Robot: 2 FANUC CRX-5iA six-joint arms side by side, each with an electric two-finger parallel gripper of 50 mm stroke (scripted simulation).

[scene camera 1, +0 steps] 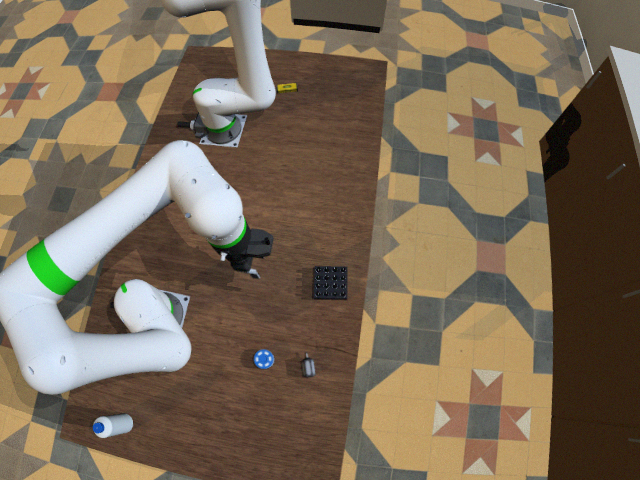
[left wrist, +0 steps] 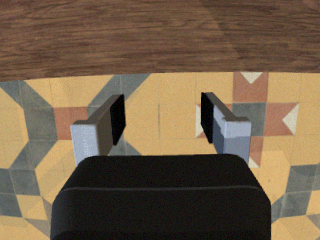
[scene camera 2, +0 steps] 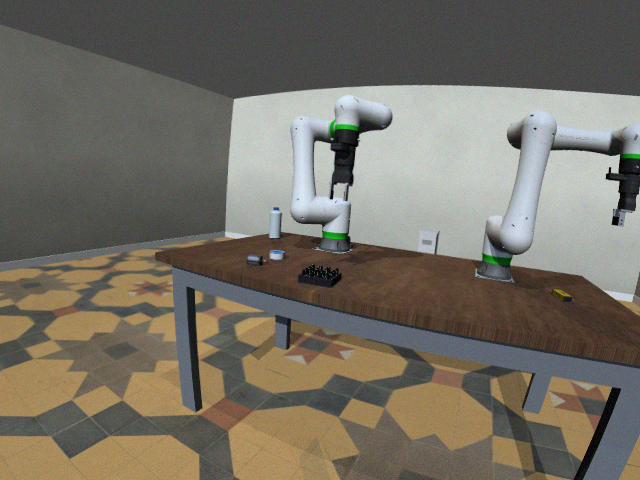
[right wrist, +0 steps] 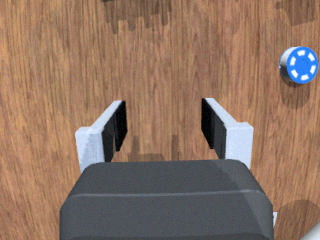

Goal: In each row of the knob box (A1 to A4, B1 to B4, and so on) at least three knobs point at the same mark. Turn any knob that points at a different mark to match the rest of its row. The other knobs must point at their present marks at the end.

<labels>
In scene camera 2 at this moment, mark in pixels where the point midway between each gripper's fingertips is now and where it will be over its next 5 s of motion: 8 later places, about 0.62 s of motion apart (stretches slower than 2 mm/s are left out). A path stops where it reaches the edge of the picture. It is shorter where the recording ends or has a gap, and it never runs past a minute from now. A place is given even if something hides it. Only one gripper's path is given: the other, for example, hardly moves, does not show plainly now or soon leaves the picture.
My right gripper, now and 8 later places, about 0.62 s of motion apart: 337,200; 333,225; 322,255; 321,259; 324,257; 326,256; 324,255; 322,255; 320,254
</labels>
